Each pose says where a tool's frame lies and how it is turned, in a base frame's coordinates. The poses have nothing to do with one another.
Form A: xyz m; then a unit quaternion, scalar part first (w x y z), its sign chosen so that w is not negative.
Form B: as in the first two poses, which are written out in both.
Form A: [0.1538 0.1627 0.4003 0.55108 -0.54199 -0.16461 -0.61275]
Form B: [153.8 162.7 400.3 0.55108 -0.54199 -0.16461 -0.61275]
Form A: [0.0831 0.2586 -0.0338 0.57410 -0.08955 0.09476 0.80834]
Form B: [83.1 258.6 -33.8 0.57410 -0.08955 0.09476 0.80834]
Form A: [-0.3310 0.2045 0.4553 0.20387 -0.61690 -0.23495 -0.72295]
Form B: [-331.0 204.5 455.3 0.20387 -0.61690 -0.23495 -0.72295]
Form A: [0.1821 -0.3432 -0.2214 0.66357 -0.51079 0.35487 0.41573]
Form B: [182.1 -343.2 -221.4 0.66357 -0.51079 0.35487 0.41573]
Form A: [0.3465 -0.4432 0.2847 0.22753 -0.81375 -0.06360 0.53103]
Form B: [346.5 -443.2 284.7 0.22753 -0.81375 -0.06360 0.53103]
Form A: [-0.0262 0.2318 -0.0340 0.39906 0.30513 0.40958 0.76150]
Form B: [-26.2 231.8 -34.0 0.39906 0.30513 0.40958 0.76150]
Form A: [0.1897 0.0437 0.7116 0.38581 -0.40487 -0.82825 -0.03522]
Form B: [189.7 43.7 711.6 0.38581 -0.40487 -0.82825 -0.03522]
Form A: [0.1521 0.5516 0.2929 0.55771 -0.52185 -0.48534 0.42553]
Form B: [152.1 551.6 292.9 0.55771 -0.52185 -0.48534 0.42553]
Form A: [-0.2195 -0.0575 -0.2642 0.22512 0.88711 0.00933 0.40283]
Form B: [-219.5 -57.5 -264.2 0.22512 0.88711 0.00933 0.40283]
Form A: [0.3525 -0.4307 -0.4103 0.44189 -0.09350 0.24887 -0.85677]
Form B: [352.5 -430.7 -410.3 0.44189 -0.09350 0.24887 -0.85677]
